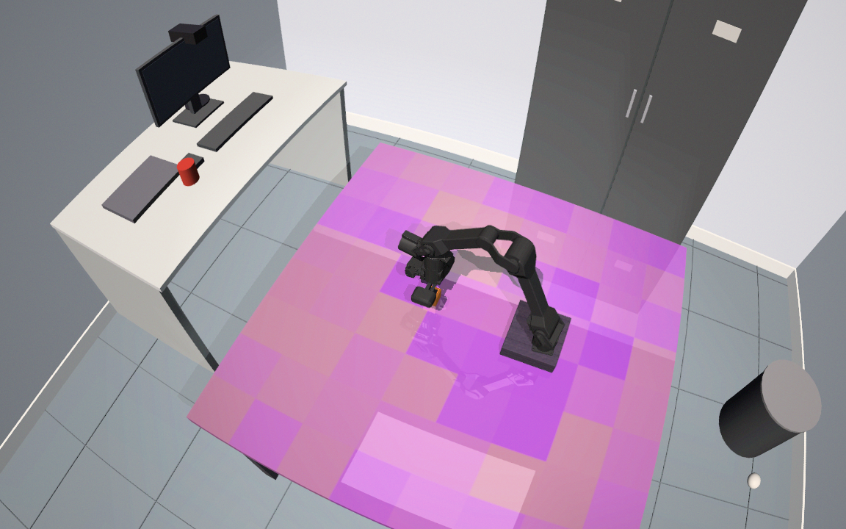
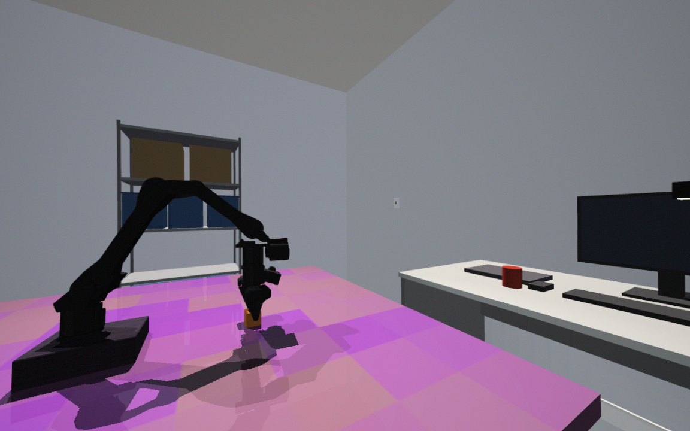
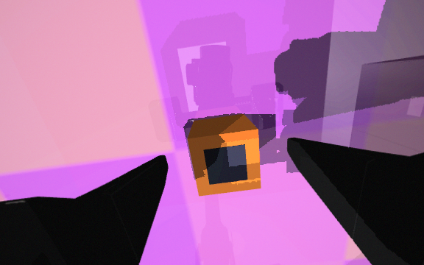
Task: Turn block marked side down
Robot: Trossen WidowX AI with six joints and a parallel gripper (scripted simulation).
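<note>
My gripper tip is now right at the orange block.
</note>
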